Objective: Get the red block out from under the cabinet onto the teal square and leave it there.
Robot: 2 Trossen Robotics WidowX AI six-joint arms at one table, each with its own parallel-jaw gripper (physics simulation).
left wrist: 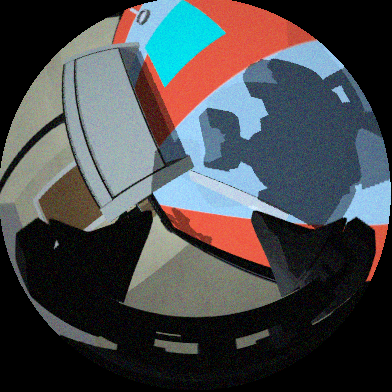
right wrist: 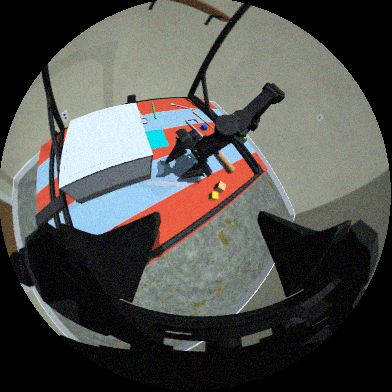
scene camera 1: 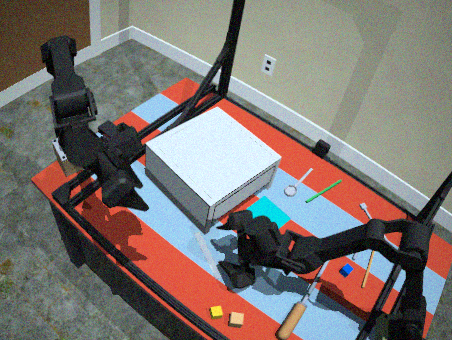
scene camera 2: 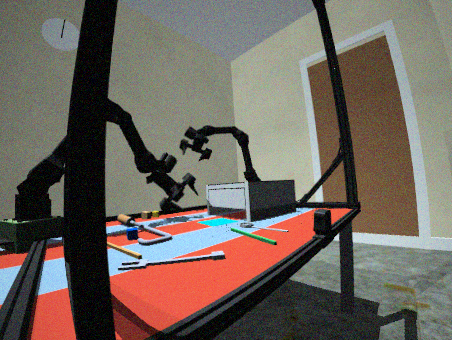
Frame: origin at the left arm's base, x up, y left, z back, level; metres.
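Seen in the pictures: left gripper, fingertip midpoint: (left wrist: 202, 216) (right wrist: 173, 170) (scene camera 1: 218, 244) (scene camera 2: 191, 202); right gripper, fingertip midpoint: (right wrist: 210, 217) (scene camera 1: 144, 197) (scene camera 2: 191, 157); left arm's base, origin of the base link: (scene camera 1: 398, 332) (scene camera 2: 32, 218); right arm's base, origin of the base link: (left wrist: 139, 210).
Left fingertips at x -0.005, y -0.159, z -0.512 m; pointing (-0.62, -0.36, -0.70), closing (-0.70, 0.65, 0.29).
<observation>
Pixels of each thing's top centre, then the offset from my left fingertips to it. "*": a spot on its surface instead.
- white cabinet, middle of its top: (left wrist: 84, 145) (scene camera 1: 214, 149) (right wrist: 99, 131) (scene camera 2: 249, 182) dx +0.076, dy -0.249, dz -0.073 m
- teal square, surface spot: (left wrist: 182, 40) (right wrist: 156, 141) * dx -0.059, dy -0.144, dz +0.112 m
- blue block, middle of its top: (scene camera 1: 348, 268) (scene camera 2: 132, 229) dx -0.034, dy -0.034, dz +0.370 m
- yellow block, middle of its top: (scene camera 1: 216, 311) dx -0.034, dy +0.168, dz +0.036 m
- tan block, middle of its top: (scene camera 1: 237, 318) (right wrist: 221, 185) (scene camera 2: 146, 211) dx -0.029, dy +0.177, dz +0.087 m
- pale strip, middle of its top: (left wrist: 229, 192) (scene camera 1: 207, 254) (right wrist: 167, 183) dx -0.058, dy +0.003, dz -0.020 m
- green stick, middle of its top: (scene camera 2: 249, 233) (scene camera 1: 325, 190) dx -0.052, dy -0.321, dz +0.294 m
The red block does not show in any view; the space under the cabinet is hidden. The white cabinet (scene camera 1: 215, 155) (scene camera 2: 272, 200) (left wrist: 120, 120) (right wrist: 107, 145) stands on the striped table. The teal square (scene camera 1: 270, 210) (scene camera 2: 218, 222) (left wrist: 182, 40) (right wrist: 157, 139) lies flat near its front face. My left gripper (scene camera 1: 220, 246) (scene camera 2: 187, 201) (left wrist: 202, 216) (right wrist: 173, 170) is open and empty, low over the table beside the cabinet's near corner. My right gripper (scene camera 1: 144, 198) (scene camera 2: 192, 156) (right wrist: 210, 217) is open and empty, raised beyond the cabinet's left side in scene camera 1.
A hooked tool with a wooden handle (scene camera 1: 292, 320), a blue block (scene camera 1: 346, 270) (scene camera 2: 132, 233), a yellow block (scene camera 1: 216, 312) and a tan block (scene camera 1: 236, 319) lie around my left arm. A pale strip (scene camera 1: 201, 245) (left wrist: 235, 192) lies by the cabinet corner. A green stick (scene camera 1: 324, 191) (scene camera 2: 254, 236) lies behind.
</observation>
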